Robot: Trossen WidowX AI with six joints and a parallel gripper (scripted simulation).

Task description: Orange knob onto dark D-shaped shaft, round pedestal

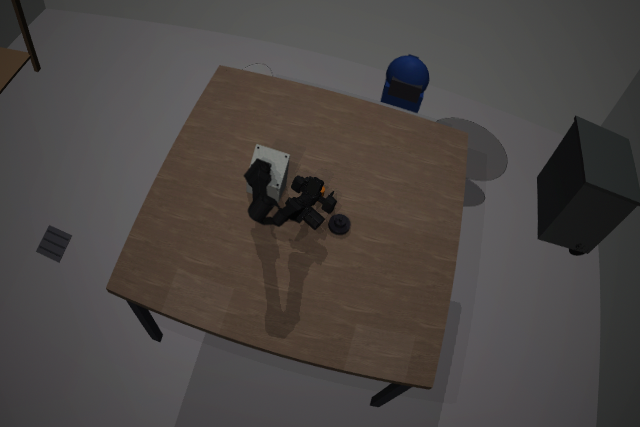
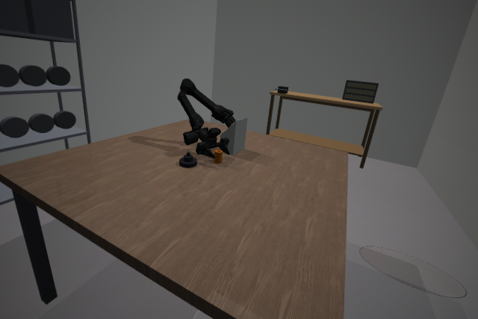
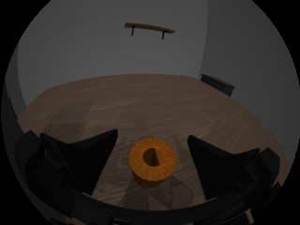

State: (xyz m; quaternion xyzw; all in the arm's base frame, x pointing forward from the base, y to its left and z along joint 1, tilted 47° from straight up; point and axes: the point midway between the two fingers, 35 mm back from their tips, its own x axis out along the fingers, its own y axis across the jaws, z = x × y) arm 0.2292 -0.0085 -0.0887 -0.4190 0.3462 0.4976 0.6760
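My gripper tip is now 30 mm to the left of the orange knob, 20 mm above it and 10 mm past it. Round my gripper tip: shaft pedestal: 120 mm to the right, 110 mm ahead, 20 mm below.
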